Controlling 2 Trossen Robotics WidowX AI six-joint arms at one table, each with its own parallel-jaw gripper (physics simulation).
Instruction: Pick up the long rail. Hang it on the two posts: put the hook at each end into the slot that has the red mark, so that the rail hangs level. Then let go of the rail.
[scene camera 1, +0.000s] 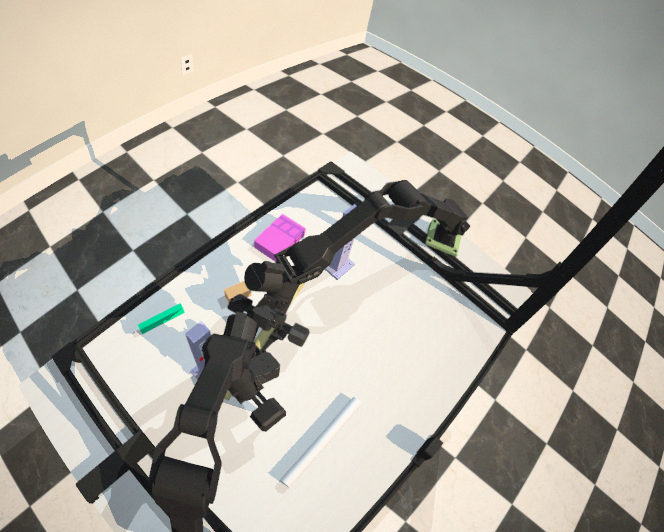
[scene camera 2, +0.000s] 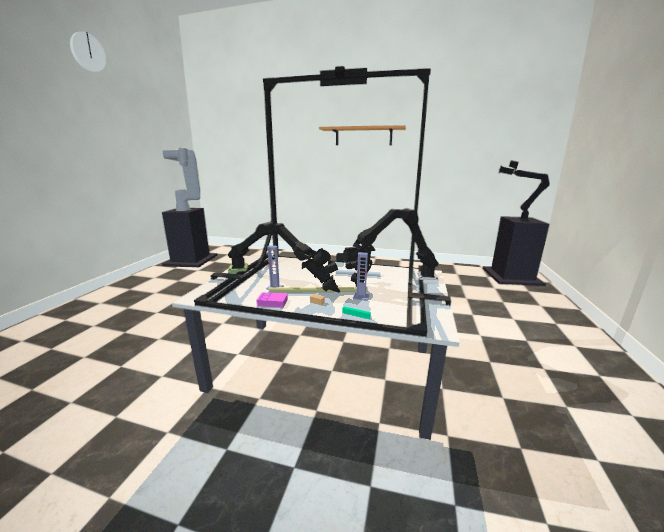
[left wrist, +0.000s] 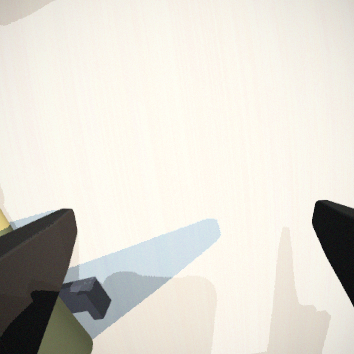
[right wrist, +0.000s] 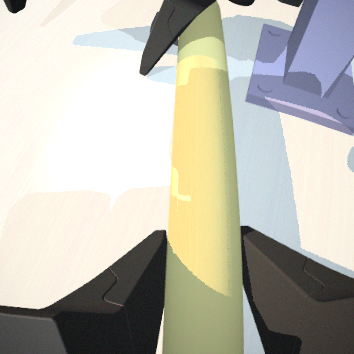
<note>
My left gripper (scene camera 1: 258, 403) is open and touches a long yellow rail (right wrist: 203, 299). My right gripper (scene camera 1: 255, 350) grips the long yellow rail.
My left gripper also shows in the left wrist view (left wrist: 197, 217) and in the right wrist view (right wrist: 75, 36). My right gripper also shows in the right wrist view (right wrist: 201, 238).
</note>
